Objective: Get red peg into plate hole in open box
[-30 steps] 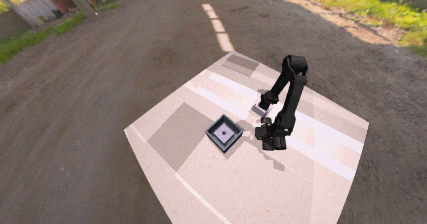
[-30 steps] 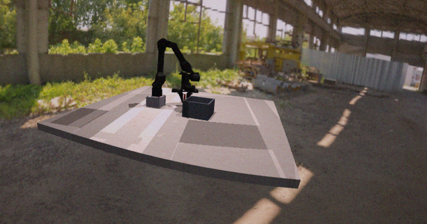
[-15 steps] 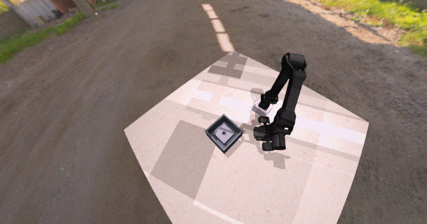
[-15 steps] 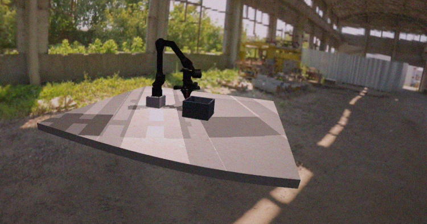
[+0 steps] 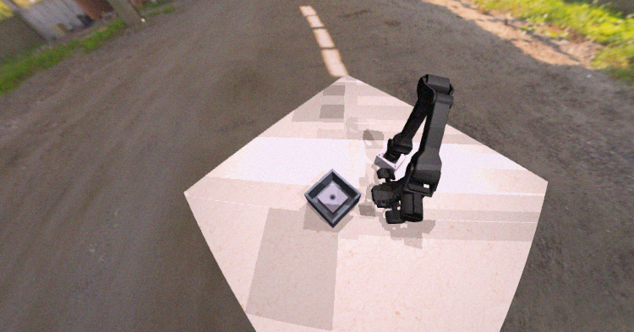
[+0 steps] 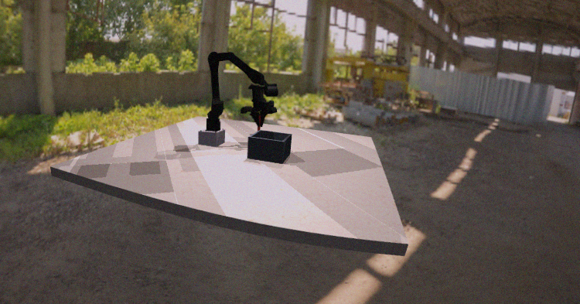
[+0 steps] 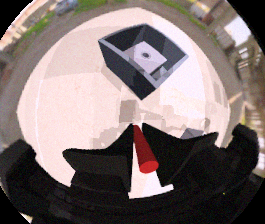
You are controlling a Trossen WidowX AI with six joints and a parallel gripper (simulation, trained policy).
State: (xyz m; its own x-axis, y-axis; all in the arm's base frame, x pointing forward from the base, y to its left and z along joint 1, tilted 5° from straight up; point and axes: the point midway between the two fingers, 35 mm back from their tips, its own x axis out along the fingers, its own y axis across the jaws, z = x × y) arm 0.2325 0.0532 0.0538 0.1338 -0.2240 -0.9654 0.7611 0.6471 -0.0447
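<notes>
The dark box is 15 cm to the right of my gripper tip, 8 cm ahead of it and 7 cm below it. From my gripper tip the other things lie so: red peg 2 cm above, 1 cm to the left, 1 cm behind.
</notes>
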